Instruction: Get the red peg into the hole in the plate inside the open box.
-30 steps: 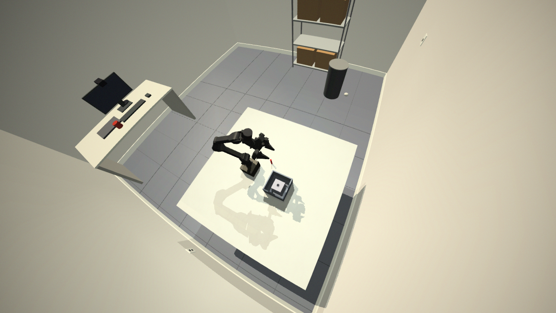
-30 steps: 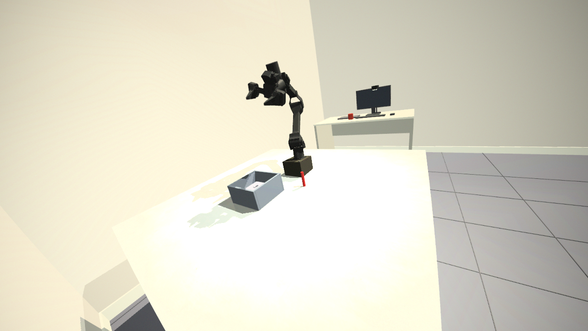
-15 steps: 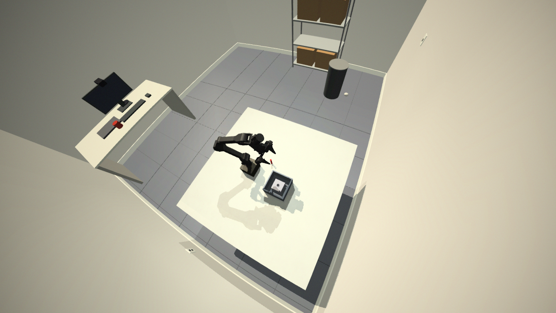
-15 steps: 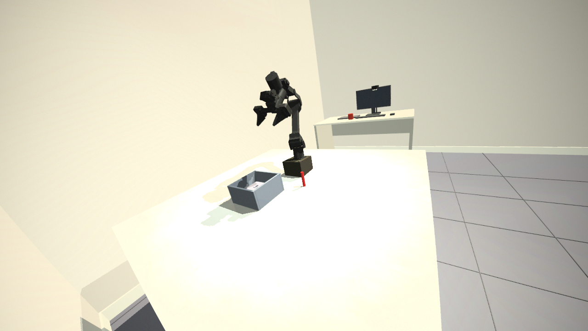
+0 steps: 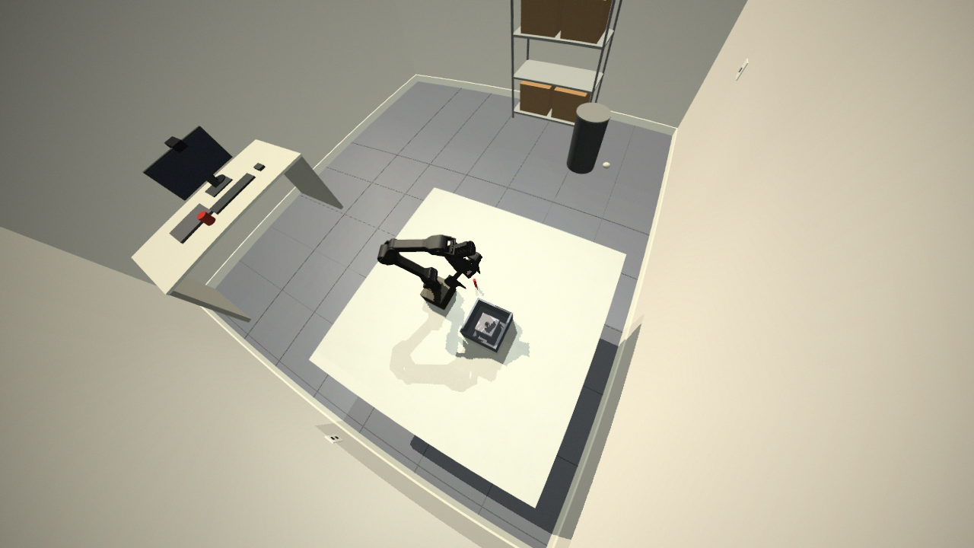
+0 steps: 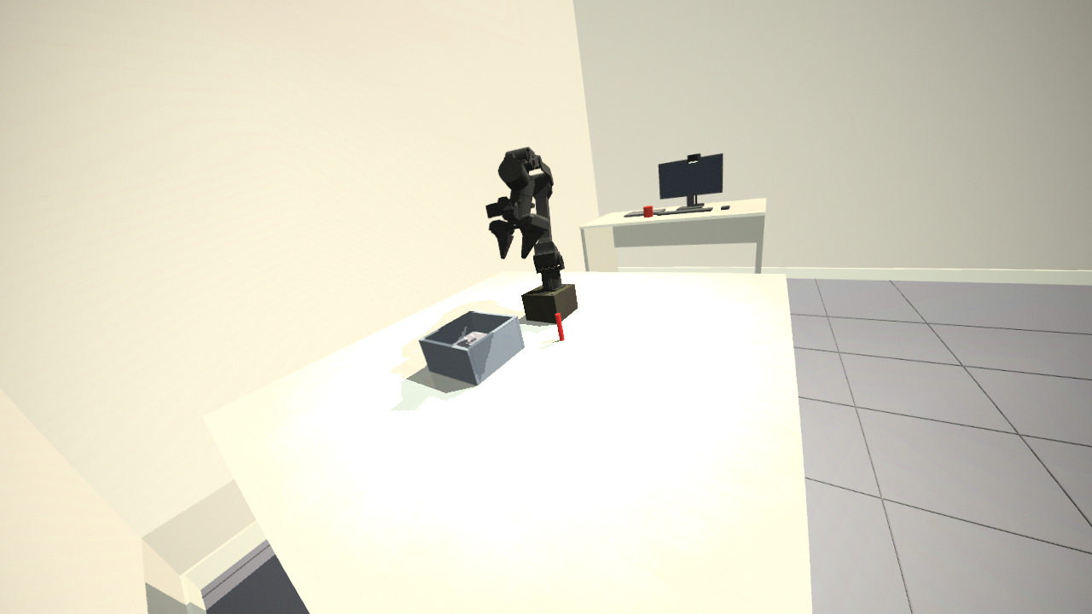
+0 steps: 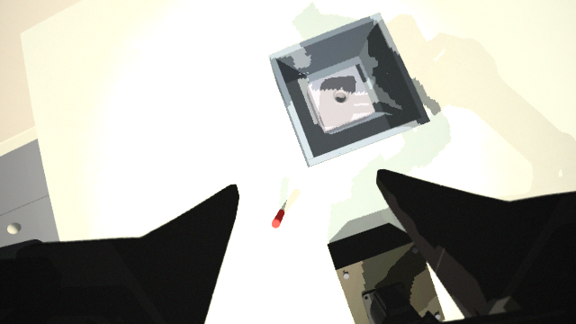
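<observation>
Now: gripper tip 210 mm above the red peg, 70 mm to the right of it and 60 mm past it. The rest, counted from my gripper tip: pale plate (210 mm below, 110 mm ahead, 100 mm to the right); then grey box (230 mm below, 110 mm ahead, 100 mm to the right).
</observation>
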